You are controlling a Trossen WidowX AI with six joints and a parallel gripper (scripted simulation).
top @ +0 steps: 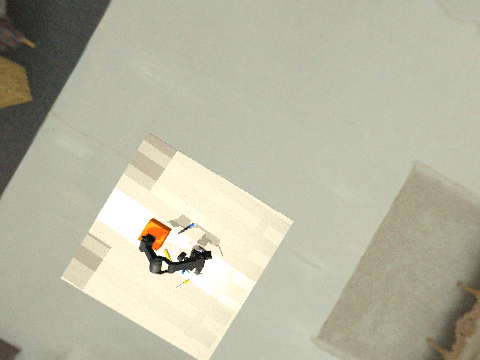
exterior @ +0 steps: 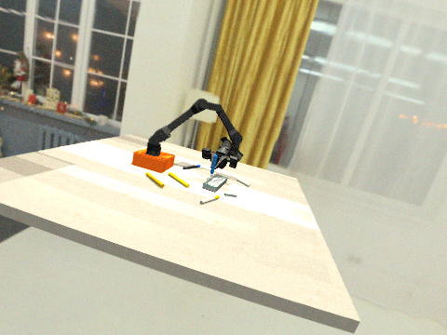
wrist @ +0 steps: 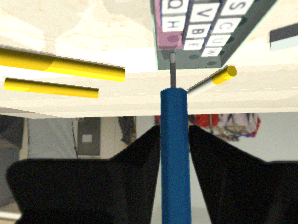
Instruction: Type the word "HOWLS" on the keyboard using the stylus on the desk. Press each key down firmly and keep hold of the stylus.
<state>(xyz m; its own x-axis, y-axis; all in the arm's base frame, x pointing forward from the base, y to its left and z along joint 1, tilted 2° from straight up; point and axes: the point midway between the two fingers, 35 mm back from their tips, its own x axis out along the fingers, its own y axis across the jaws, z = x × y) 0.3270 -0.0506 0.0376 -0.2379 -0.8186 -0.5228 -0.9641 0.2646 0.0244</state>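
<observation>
Right now the grey piece is 11 cm ahead of my gripper tip, 9 cm below it and 6 cm to the right of it. Also, from my gripper tip: dark pen 25 cm to the left, 10 cm behind, 9 cm below; blue stylus 1 cm below; yellow-tipped pen 17 cm to the right, 9 cm below, 3 cm ahead.
</observation>
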